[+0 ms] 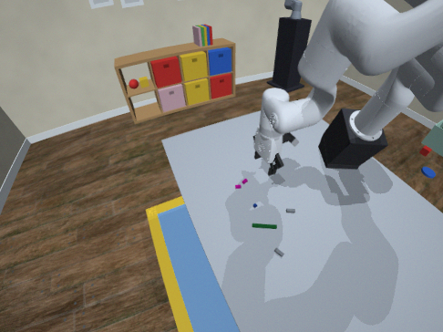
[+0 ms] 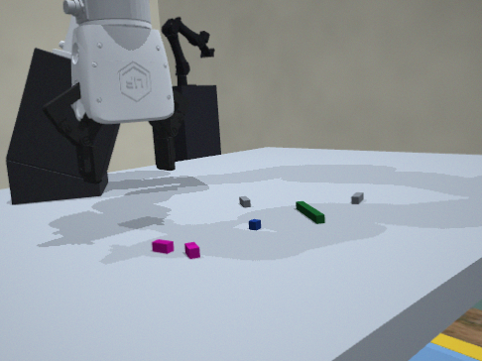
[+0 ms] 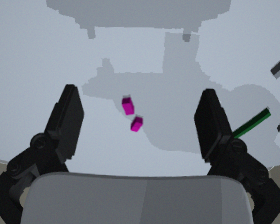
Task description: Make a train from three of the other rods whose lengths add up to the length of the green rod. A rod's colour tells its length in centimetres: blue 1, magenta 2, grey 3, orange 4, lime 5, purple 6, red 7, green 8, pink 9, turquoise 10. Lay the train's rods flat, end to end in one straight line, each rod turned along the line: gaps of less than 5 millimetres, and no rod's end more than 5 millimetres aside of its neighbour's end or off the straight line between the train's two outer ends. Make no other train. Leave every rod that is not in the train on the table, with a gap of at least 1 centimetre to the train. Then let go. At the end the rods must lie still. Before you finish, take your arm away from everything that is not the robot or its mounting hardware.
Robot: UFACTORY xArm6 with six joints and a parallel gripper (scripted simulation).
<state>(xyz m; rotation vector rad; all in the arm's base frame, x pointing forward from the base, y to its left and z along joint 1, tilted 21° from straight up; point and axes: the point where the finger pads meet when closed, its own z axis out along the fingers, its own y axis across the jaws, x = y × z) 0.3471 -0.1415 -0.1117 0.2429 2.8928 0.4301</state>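
Now: hand 11 cm short of the blue rod, 8 cm to the right of it and 7 cm above it. Also, from my hand: green rod (13 cm ahead, 16 cm to the left, 7 cm below).
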